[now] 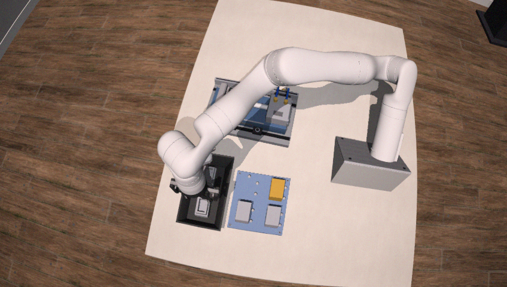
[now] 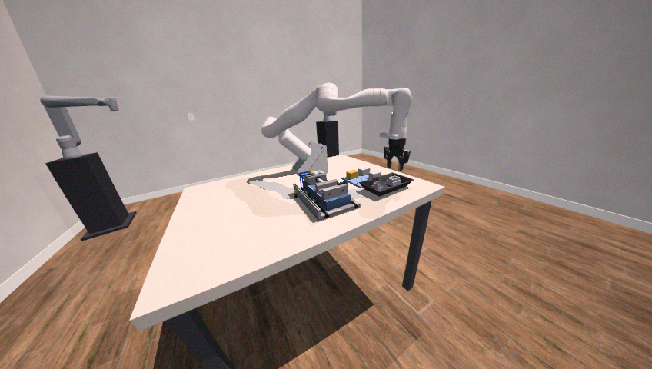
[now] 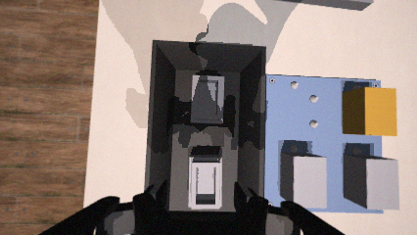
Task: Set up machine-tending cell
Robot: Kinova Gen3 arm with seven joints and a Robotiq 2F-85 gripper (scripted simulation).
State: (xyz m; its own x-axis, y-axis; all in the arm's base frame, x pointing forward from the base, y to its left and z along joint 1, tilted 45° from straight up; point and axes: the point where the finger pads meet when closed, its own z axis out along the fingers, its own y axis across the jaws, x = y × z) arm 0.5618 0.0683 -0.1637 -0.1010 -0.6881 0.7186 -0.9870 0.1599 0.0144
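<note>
Now: hand 230 mm past the brass blank, 60 mm to the left of it and 80 mm above it. Also, from my hand: white rod (150 mm behind, 330 mm to the right, 30 mm below); then hose block (220 mm behind, 320 mm to the right, 30 mm below); then blue vise (130 mm behind, 330 mm to the right, 70 mm below).
</note>
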